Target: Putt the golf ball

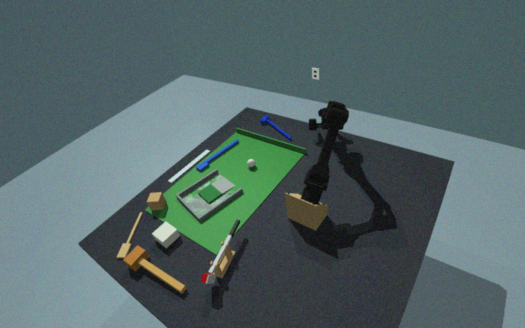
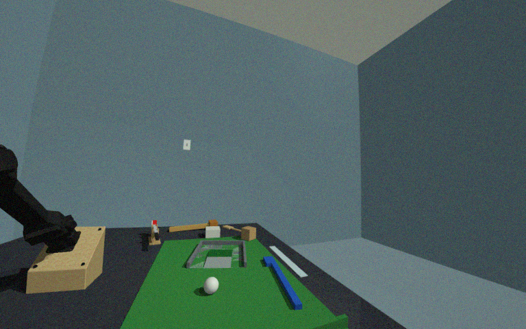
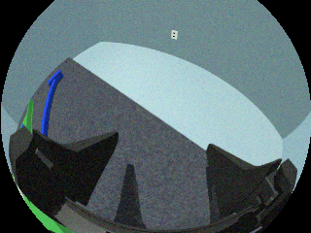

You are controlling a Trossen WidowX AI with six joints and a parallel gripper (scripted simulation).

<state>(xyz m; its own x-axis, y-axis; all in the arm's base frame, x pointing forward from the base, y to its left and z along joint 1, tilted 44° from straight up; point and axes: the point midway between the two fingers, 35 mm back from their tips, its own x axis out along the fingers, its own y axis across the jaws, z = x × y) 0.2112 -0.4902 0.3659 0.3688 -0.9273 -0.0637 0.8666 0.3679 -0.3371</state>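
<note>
Now: gripper tip 200 mm short of the white golf ball and 450 mm to the right of it. The rest, counted from my gripper tip: white strip (530 mm ahead, 600 mm to the left, 20 mm below); wooden cube (460 mm ahead, 890 mm to the left, 10 mm above); red putter (30 mm behind, 960 mm to the left, 30 mm above).
</note>
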